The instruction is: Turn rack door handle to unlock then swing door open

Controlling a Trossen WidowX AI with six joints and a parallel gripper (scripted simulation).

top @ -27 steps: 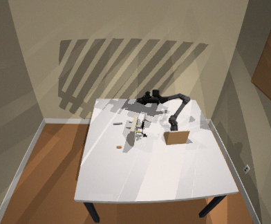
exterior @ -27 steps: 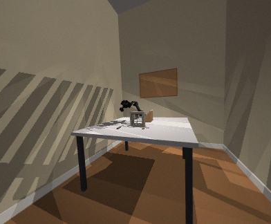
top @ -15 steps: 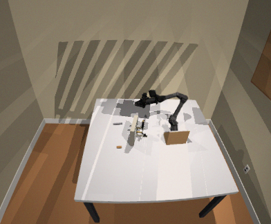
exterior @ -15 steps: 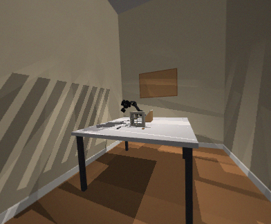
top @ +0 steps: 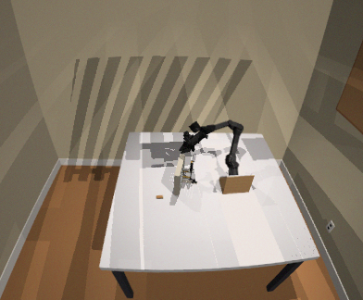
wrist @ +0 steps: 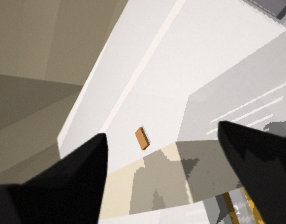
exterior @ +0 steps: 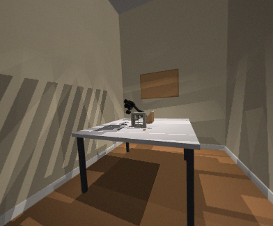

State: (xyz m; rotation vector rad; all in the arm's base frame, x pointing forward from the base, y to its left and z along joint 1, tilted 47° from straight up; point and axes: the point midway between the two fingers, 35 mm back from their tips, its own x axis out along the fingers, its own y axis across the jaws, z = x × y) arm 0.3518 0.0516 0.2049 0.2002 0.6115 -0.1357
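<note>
The door handle is 8 cm behind my gripper tip, 8 cm to the left of it and 10 cm below it. Also, from my gripper tip: orange piece 14 cm ahead, 24 cm to the left, 20 cm below; then grey bar 17 cm ahead, 7 cm to the right, 20 cm below.
</note>
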